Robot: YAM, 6 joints.
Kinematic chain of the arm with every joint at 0, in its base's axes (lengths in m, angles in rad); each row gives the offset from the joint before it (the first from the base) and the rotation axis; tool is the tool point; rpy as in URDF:
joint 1: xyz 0 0 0.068 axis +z
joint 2: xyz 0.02 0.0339 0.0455 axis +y
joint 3: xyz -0.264 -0.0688 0 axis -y
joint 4: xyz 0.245 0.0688 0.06 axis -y
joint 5: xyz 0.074 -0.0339 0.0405 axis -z
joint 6: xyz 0.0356 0 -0.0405 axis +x
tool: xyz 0 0 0 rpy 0 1.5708 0
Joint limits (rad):
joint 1: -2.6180..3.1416
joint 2: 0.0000..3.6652
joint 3: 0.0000..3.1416
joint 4: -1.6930..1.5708
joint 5: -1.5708..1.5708
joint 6: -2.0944..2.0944
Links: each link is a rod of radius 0.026 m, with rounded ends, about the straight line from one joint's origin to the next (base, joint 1, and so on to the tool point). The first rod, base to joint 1, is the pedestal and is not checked.
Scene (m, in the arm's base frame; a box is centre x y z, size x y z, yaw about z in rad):
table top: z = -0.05
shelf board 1: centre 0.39 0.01 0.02 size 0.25 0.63 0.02 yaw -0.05
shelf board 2: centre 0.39 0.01 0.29 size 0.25 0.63 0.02 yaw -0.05
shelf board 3: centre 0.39 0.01 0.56 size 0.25 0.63 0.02 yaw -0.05
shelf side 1: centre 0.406 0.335 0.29 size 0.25 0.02 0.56 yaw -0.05
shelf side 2: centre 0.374 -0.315 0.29 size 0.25 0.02 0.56 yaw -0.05
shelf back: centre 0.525 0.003 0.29 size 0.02 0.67 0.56 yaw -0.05
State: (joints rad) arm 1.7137 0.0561 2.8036 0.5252 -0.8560 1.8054
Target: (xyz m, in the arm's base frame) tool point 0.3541 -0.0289 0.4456
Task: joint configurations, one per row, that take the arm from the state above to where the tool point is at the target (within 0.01 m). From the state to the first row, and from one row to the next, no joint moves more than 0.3 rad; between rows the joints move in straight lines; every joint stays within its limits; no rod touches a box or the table.
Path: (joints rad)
1: 1.5648 0.3399 2.5347 0.5000 -0.9990 1.6080
2: 1.4160 0.6238 2.2659 0.4748 -1.1419 1.4106
3: 1.2671 0.9076 1.9970 0.4496 -1.2849 1.2132
4: 1.1183 1.1914 1.7282 0.4244 -1.4278 1.0158
5: 0.9694 1.4753 1.4593 0.3992 -1.5708 0.8184
6: 0.6904 1.4880 1.4708 0.3381 -1.3551 1.0652
7: 0.4114 1.5007 1.4822 0.2770 -1.1394 1.3119
8: 0.1324 1.5133 1.4937 0.2159 -0.9237 1.5587
9: -0.1466 1.5260 1.5051 0.1549 -0.7080 1.8054

